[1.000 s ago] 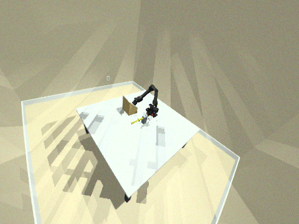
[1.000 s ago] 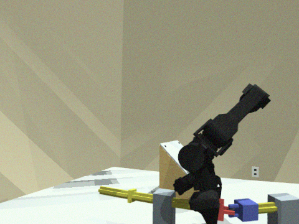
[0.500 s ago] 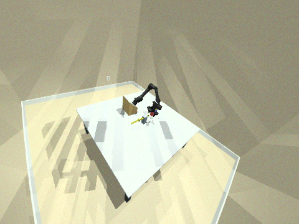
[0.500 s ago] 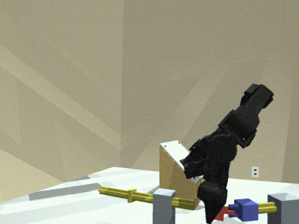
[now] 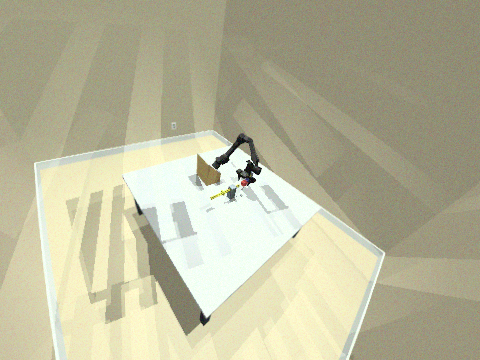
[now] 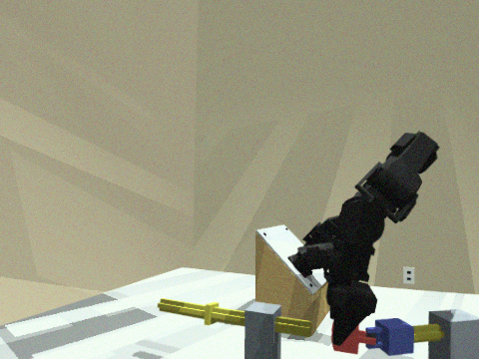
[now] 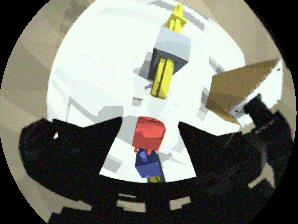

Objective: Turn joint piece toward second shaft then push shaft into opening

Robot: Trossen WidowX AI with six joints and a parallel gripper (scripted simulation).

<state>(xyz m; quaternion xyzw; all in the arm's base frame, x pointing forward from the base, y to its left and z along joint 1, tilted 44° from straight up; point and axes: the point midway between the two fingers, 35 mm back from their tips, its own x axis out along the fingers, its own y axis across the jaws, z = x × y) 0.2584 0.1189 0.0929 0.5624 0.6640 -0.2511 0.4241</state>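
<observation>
The red joint piece is 2 cm to the left of my gripper tip.
</observation>
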